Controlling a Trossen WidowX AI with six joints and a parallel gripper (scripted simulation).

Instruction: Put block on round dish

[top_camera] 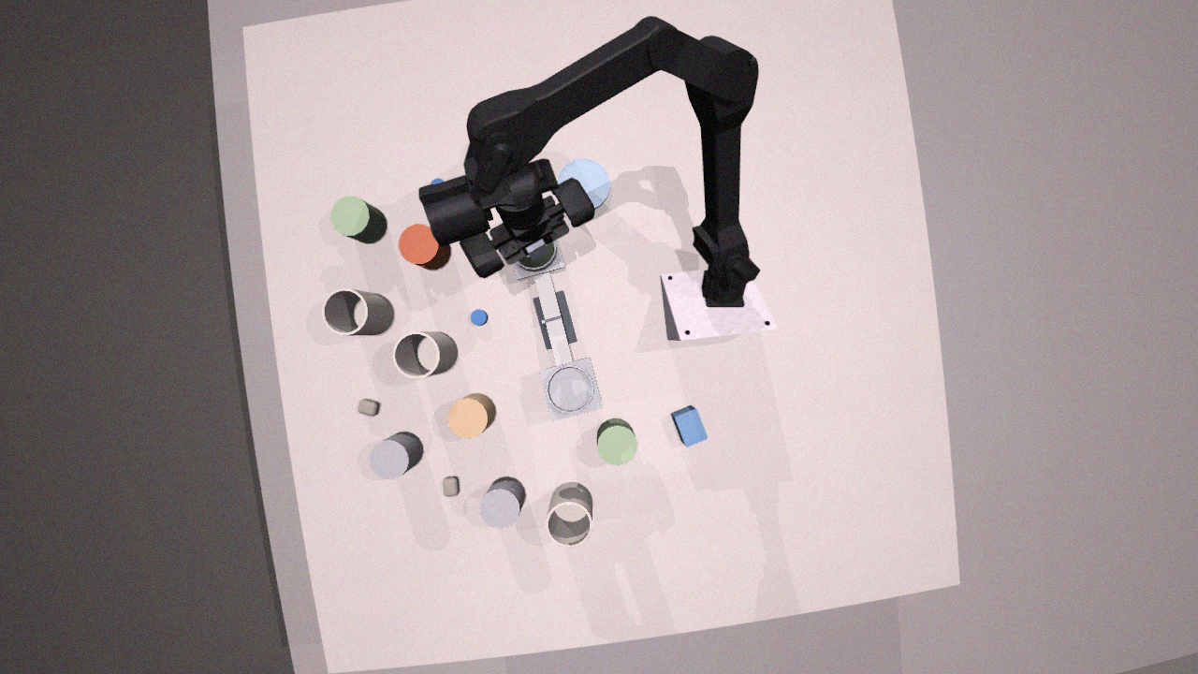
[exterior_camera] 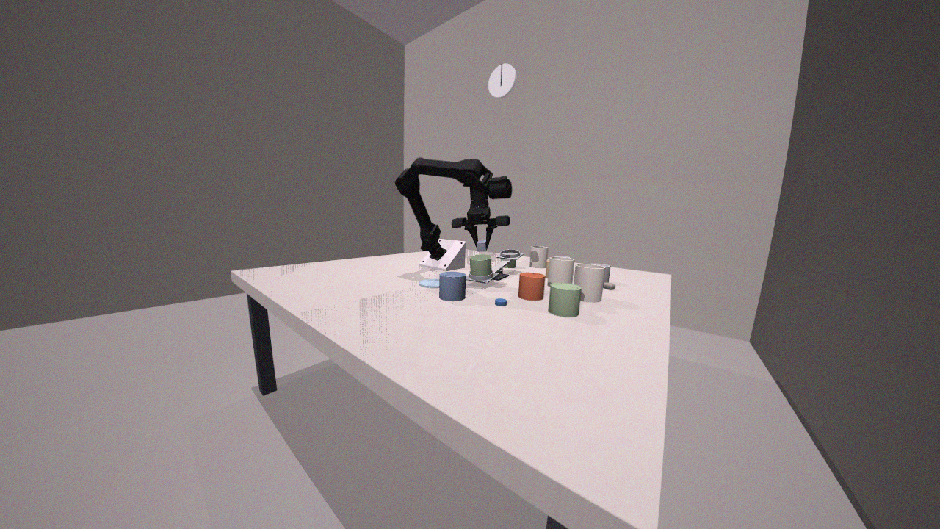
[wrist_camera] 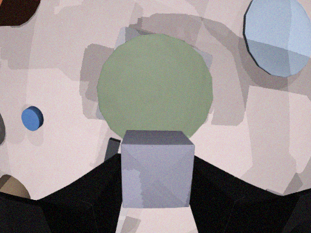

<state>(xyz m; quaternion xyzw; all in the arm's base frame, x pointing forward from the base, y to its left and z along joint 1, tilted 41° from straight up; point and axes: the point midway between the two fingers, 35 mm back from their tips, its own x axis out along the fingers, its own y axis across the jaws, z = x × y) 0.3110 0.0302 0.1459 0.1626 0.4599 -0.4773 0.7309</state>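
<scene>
Now: gripper tip 14 cm to the left of the round light-blue dish, 12 cm above it and 7 cm past it. Also, from my gripper tip: tan cup (30 cm to the left, 12 cm ahead, 8 cm below); then orange cup (21 cm ahead, 8 cm below); then small balance (11 cm to the left, 8 cm below, 2 cm behind).
</scene>
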